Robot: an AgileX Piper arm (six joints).
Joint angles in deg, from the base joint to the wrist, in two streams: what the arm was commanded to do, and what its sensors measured. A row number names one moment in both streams.
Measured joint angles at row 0: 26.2 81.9 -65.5 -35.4 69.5 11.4
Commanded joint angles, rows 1 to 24: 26.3 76.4 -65.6 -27.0 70.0 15.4; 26.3 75.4 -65.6 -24.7 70.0 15.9; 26.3 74.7 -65.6 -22.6 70.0 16.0; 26.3 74.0 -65.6 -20.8 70.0 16.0; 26.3 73.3 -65.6 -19.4 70.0 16.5; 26.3 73.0 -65.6 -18.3 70.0 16.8; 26.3 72.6 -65.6 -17.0 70.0 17.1; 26.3 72.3 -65.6 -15.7 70.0 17.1; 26.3 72.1 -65.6 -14.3 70.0 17.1; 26.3 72.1 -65.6 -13.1 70.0 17.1; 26.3 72.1 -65.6 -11.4 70.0 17.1; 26.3 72.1 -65.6 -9.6 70.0 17.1; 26.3 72.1 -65.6 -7.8 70.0 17.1; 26.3 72.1 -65.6 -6.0 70.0 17.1; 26.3 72.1 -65.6 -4.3 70.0 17.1; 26.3 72.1 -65.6 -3.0 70.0 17.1; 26.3 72.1 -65.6 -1.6 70.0 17.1; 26.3 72.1 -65.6 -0.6 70.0 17.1; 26.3 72.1 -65.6 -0.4 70.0 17.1; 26.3 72.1 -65.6 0.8 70.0 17.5; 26.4 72.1 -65.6 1.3 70.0 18.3; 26.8 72.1 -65.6 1.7 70.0 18.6; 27.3 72.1 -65.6 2.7 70.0 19.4; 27.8 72.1 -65.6 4.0 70.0 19.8
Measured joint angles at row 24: 26.4 72.5 -65.5 0.8 69.8 17.8
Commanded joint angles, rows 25 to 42: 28.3 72.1 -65.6 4.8 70.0 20.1; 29.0 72.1 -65.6 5.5 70.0 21.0; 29.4 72.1 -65.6 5.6 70.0 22.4; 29.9 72.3 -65.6 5.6 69.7 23.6; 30.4 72.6 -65.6 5.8 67.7 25.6; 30.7 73.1 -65.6 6.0 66.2 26.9; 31.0 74.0 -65.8 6.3 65.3 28.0; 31.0 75.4 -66.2 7.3 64.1 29.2; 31.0 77.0 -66.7 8.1 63.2 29.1; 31.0 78.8 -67.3 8.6 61.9 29.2; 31.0 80.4 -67.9 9.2 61.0 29.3; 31.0 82.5 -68.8 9.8 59.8 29.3; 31.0 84.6 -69.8 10.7 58.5 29.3; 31.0 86.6 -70.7 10.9 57.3 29.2; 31.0 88.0 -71.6 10.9 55.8 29.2; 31.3 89.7 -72.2 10.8 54.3 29.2; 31.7 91.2 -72.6 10.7 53.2 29.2; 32.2 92.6 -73.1 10.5 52.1 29.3
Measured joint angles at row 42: 31.0 87.5 -70.9 10.6 57.1 29.0
